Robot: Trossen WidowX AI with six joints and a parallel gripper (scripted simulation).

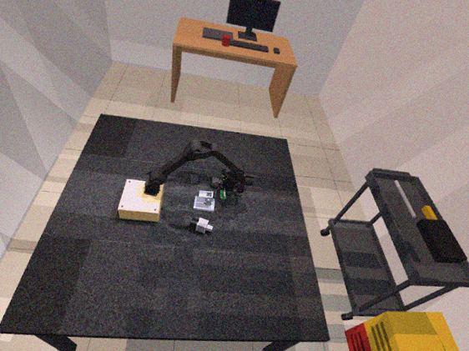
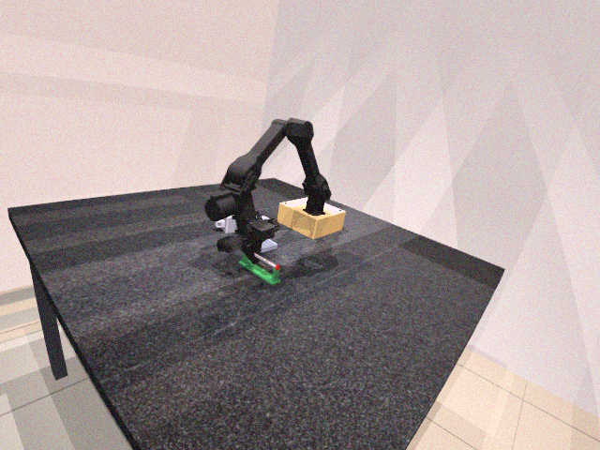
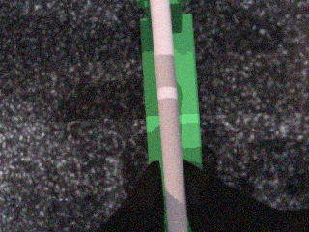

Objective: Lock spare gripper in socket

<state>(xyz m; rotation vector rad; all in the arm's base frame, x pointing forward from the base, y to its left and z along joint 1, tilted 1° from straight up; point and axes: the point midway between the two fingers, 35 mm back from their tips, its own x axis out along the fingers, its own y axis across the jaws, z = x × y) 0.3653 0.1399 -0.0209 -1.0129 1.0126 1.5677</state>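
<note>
The green cradle is 2 cm to the left of my gripper tip and 1 cm above it. The rest, counted from my gripper tip: grey mount: 11 cm to the right, 8 cm behind, 3 cm above; then spare gripper: 26 cm to the right, 7 cm behind, 1 cm above.
</note>
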